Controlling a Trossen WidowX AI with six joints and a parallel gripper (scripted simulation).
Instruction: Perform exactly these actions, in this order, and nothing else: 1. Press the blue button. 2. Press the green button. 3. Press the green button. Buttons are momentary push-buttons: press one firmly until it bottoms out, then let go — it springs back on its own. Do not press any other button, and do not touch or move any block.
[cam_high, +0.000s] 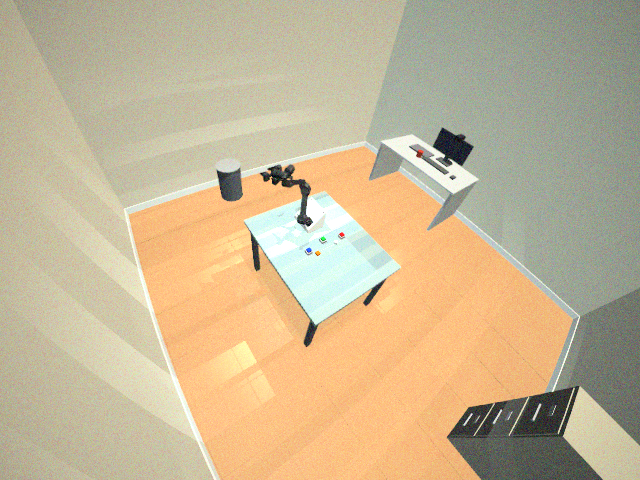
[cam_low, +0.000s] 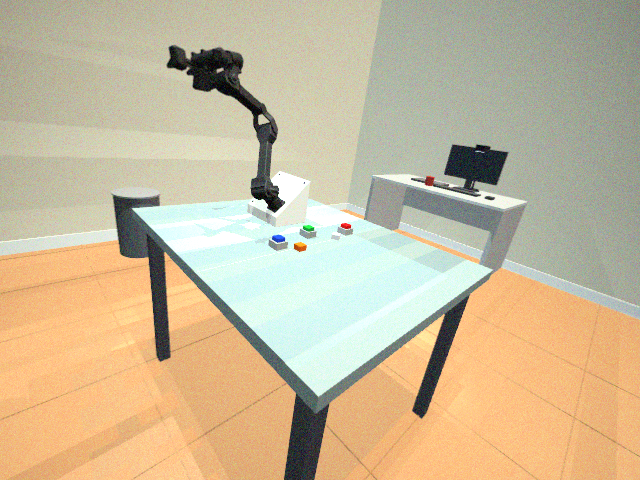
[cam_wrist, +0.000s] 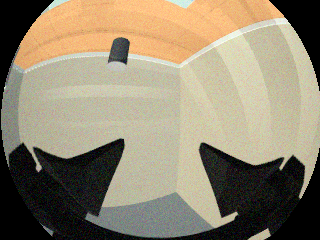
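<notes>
Now: gripper tip 49 cm above the blue button, 47 cm short of it and 16 cm to the right of it. The rest, counted from my gripper tip: white block (51 cm below, 50 cm ahead, 42 cm to the left); orange block (52 cm ahead, 51 cm below, 22 cm to the left); green button (49 cm below, 43 cm ahead, 33 cm to the left).
</notes>
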